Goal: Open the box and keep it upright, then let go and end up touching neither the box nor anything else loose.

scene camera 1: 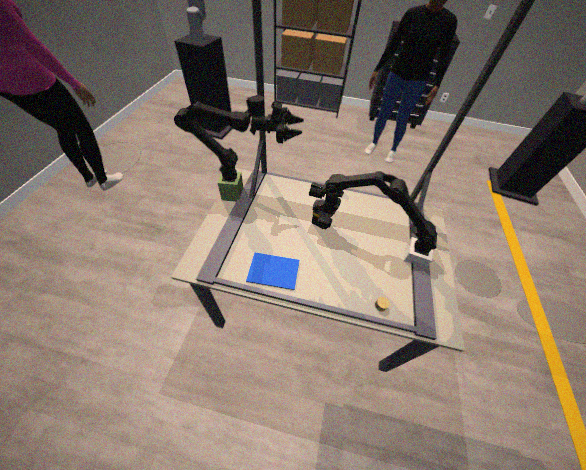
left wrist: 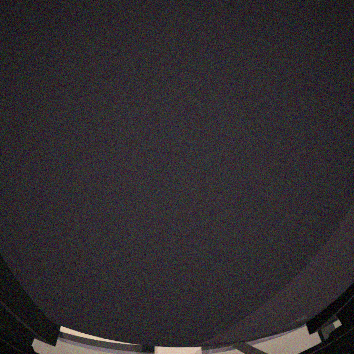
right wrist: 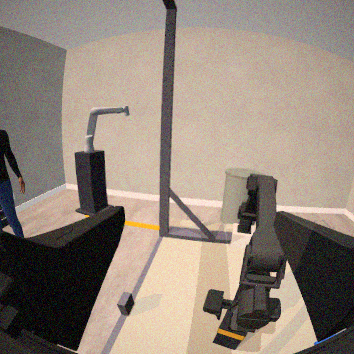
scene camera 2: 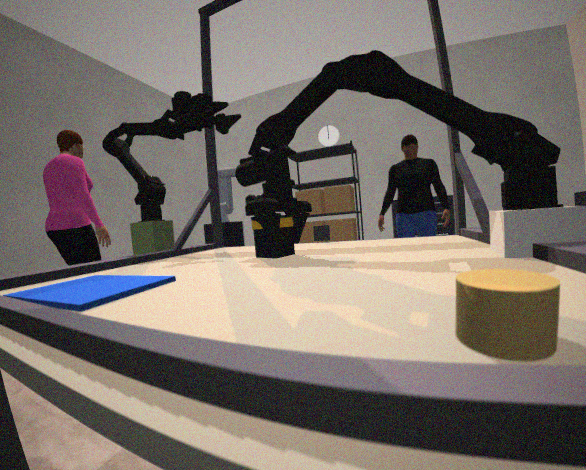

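Seen in the pictures: left gripper, fingertip midpoint: (scene camera 2: 286, 245); right gripper, fingertip midpoint: (scene camera 1: 303, 126) (right wrist: 203, 217) (scene camera 2: 234, 110); left arm's base, link origin: (scene camera 1: 421, 248) (right wrist: 243, 229) (scene camera 2: 530, 208); right arm's base, link origin: (scene camera 1: 229, 177).
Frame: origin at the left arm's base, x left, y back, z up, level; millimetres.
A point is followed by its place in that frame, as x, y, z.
Observation:
A dark box with yellow bands (scene camera 1: 321, 219) (scene camera 2: 274, 240) (right wrist: 229, 338) @[-12, -522, -14] is upright beneath my left gripper, its bottom appearing to rest on the table. My left gripper (scene camera 1: 325, 209) (scene camera 2: 278, 218) points down at the box's top and is open, its fingers spread around the box's upper part. The top is hidden by the gripper, so I cannot tell whether the box is open, nor whether a finger touches it. A dark surface close to the camera fills most of the left wrist view. My right gripper (scene camera 1: 302, 127) @[-99, -656, 371] (scene camera 2: 233, 111) @[-99, -656, 371] (right wrist: 203, 217) @[-99, -656, 371] is open and empty, high above the table's left side.
A flat blue mat (scene camera 1: 275, 272) @[354, -575, -59] (scene camera 2: 95, 291) @[358, -527, -59] lies near the table's front left. A yellow cylinder (scene camera 1: 382, 303) @[321, -115, -32] (scene camera 2: 507, 320) @[340, -116, -47] stands near the front right. Upright frame posts (scene camera 1: 259, 55) @[-211, -903, 553] (scene camera 2: 207, 125) (right wrist: 166, 130) @[-351, -78, 404] rise at the table's sides. A small dark block (right wrist: 126, 303) @[-290, -503, -18] is by the table's edge.

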